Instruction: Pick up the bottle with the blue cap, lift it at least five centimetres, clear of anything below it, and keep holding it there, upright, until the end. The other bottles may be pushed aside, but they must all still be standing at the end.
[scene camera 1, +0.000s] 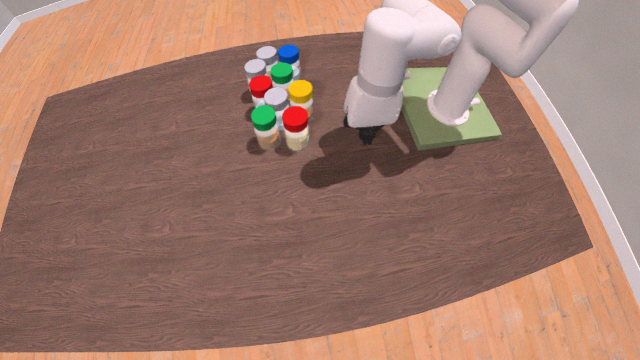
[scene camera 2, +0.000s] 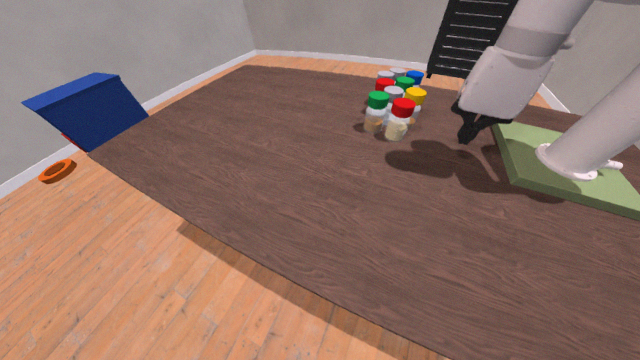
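Seen in the pictures: gripper, fingertip midpoint: (scene camera 1: 365, 139) (scene camera 2: 462, 140); arm's base, link origin: (scene camera 1: 447, 108) (scene camera 2: 562, 162).
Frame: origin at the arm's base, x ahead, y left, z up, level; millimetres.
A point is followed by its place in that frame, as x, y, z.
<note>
The bottle with the blue cap (scene camera 1: 289, 54) {385, -223, 80} (scene camera 2: 414, 77) {387, -212, 75} stands upright at the back right corner of the bottle group, with its lower part mostly hidden. A green-capped bottle (scene camera 1: 282, 73) {418, -155, 80} (scene camera 2: 404, 84) {419, -143, 76} stands just in front of it, and a grey-capped bottle (scene camera 1: 266, 55) {443, -240, 80} (scene camera 2: 397, 74) {441, -228, 74} stands to its left. A yellow-capped bottle (scene camera 1: 300, 92) {393, -78, 80} (scene camera 2: 416, 96) {389, -66, 77} stands at the right side of the group. My gripper (scene camera 1: 367, 141) {288, 68, 52} (scene camera 2: 465, 140) {288, 68, 52} is shut and empty, to the right of the group and apart from it, between the bottles and the robot base.
A red-capped bottle (scene camera 1: 295, 120) {423, -2, 80} (scene camera 2: 403, 108) {423, 12, 77} and another green-capped bottle (scene camera 1: 264, 118) {486, -28, 79} (scene camera 2: 378, 100) {485, -13, 77} stand upright at the group's front. More red- and grey-capped bottles stand behind them. The arm stands on a green base board (scene camera 1: 457, 134) {20, 86, 1} (scene camera 2: 530, 183) {109, 93, -8} at the right of the table.
</note>
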